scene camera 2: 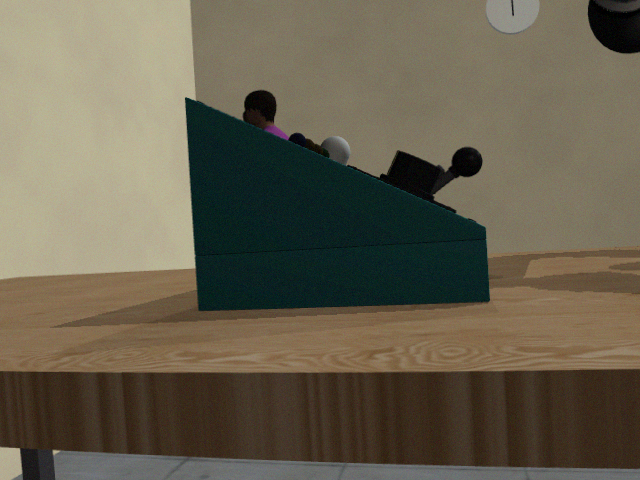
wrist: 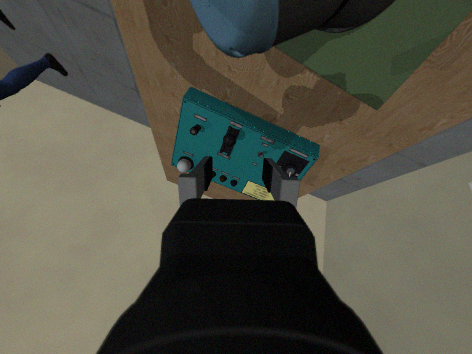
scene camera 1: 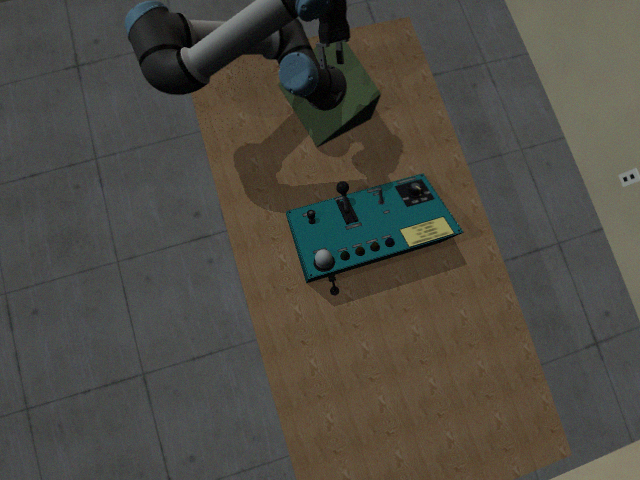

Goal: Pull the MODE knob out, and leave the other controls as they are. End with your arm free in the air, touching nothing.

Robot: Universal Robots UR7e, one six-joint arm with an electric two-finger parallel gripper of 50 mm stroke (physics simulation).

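Places are measured from the arm's base along level axes (x right, y down, z ahead), in centimetres.
Pixels of known places: gripper, fingertip midpoint: (wrist: 237, 167) (scene camera 1: 332, 66); arm's base, origin of the base link: (scene camera 1: 326, 88).
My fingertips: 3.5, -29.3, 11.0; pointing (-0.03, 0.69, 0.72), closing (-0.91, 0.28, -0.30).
Note:
For each thing: its top centre in the pictures, then the offset to it from my fingertips, as dx, dy, dz. "*": a spot on its surface instead.
- small black knob, middle of its top: (scene camera 1: 311, 213) (wrist: 192, 133) +12.1, +24.1, +33.3
- round knob with a pale pointer, middle of its top: (scene camera 2: 410, 150) (scene camera 1: 417, 186) (wrist: 288, 174) -23.8, +24.8, +31.6
- ball-topped lever, middle of its top: (scene camera 2: 466, 147) (wrist: 227, 145) (scene camera 1: 343, 185) +0.5, +21.7, +27.3
- small toggle, middle of its top: (scene camera 1: 381, 193) (wrist: 259, 159) -11.8, +25.0, +31.4
- white dome, surface spot: (scene camera 2: 336, 149) (wrist: 189, 167) * +9.6, +18.8, +47.5
- yellow label, surface spot: (scene camera 1: 427, 231) * -21.6, +20.9, +47.1
A teal console (scene camera 1: 330, 236) (scene camera 2: 336, 232) (wrist: 212, 147) with a sloping top stands on the table. A small black knob (scene camera 1: 311, 215) (wrist: 195, 130) stands upright at one end of its top. A round knob with a pale pointer (scene camera 1: 415, 189) (wrist: 290, 171) sits on a dark plate at the other end. The labels are too small to read, so I cannot tell which is the MODE knob or how far it is out. My gripper (scene camera 1: 331, 60) (wrist: 237, 167) is open and empty, high in the air away from the console, touching nothing.
The console also carries a ball-topped lever (scene camera 1: 342, 188) (scene camera 2: 466, 161) (wrist: 230, 139), a small toggle (scene camera 1: 381, 196) (wrist: 261, 154), a white dome (scene camera 1: 324, 259) (scene camera 2: 336, 149) (wrist: 184, 165), several round buttons and a yellow label (scene camera 1: 427, 231). A green base block (scene camera 1: 356, 77) (wrist: 400, 60) stands under the arm.

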